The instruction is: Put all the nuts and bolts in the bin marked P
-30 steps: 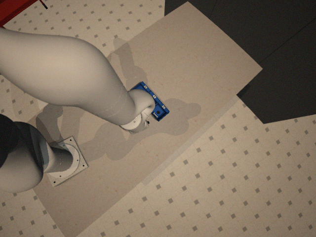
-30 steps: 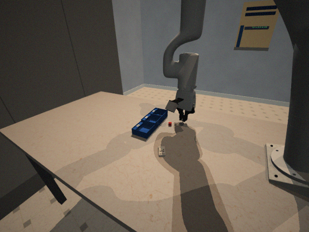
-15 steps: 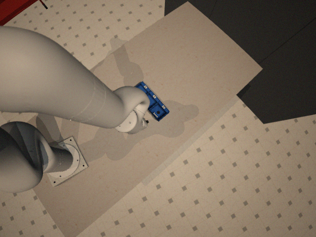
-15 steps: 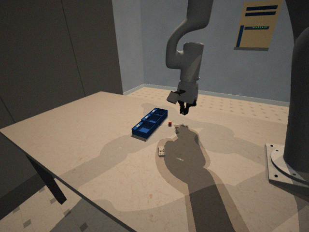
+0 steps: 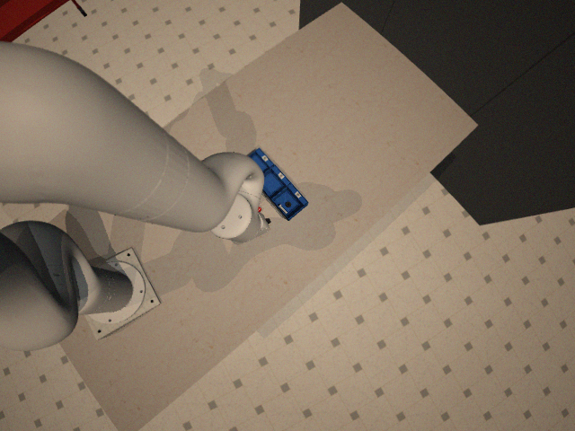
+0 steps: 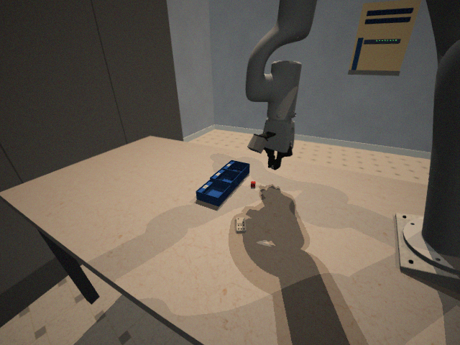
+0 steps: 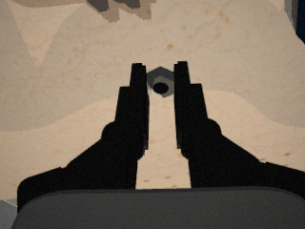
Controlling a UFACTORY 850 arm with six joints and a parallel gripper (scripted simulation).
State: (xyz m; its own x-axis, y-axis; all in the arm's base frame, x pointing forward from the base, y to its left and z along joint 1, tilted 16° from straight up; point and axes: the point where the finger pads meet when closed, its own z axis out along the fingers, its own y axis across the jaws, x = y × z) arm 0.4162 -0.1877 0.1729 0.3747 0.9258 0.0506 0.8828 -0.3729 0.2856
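Right now the black nut is 140 mm ahead of my hand, 10 mm to the right of it and 70 mm below it. The rest, counted from my hand: grey nut 20 mm below; then red die 60 mm ahead, 50 mm to the left, 70 mm below; then grey bolt 120 mm ahead, 10 mm to the right, 70 mm below.
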